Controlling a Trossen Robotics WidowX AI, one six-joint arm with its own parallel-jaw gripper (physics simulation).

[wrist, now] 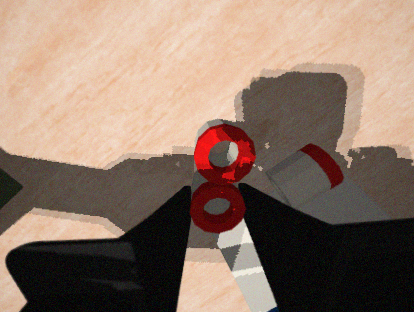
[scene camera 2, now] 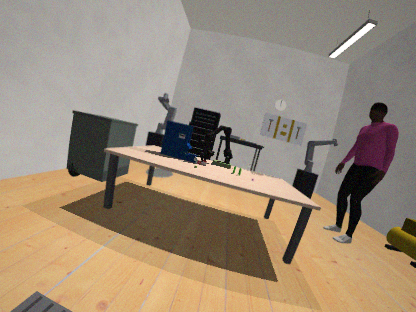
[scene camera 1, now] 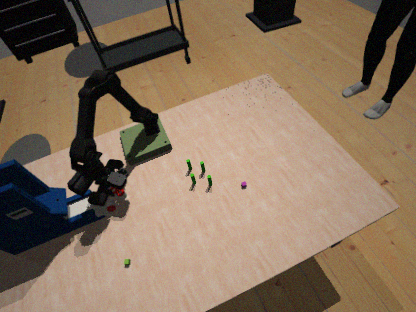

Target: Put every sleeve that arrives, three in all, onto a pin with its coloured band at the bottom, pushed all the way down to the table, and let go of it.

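My gripper (scene camera 1: 117, 192) (wrist: 214, 190) (scene camera 2: 202, 161) is low at the table's left side, just in front of the blue feeder. Its fingers press both sides of a grey sleeve (wrist: 237, 213), whose red band faces up at the wrist camera. A second sleeve (wrist: 202, 155) stands just beyond it, red band up as well. A third sleeve (wrist: 298, 179) (scene camera 1: 111, 208) lies on its side to the right. Several green pins (scene camera 1: 193, 178) (scene camera 2: 236, 170) stand in a cluster near the middle of the table, well away from the gripper.
A blue feeder (scene camera 1: 59, 201) (scene camera 2: 176, 140) with a grey chute (wrist: 244, 266) sits at the table's left edge. The arm stands on a green base plate (scene camera 1: 134, 148). A small purple cube (scene camera 1: 244, 184) and a green cube (scene camera 1: 127, 262) lie on the table. A person (scene camera 2: 350, 186) stands at the right.
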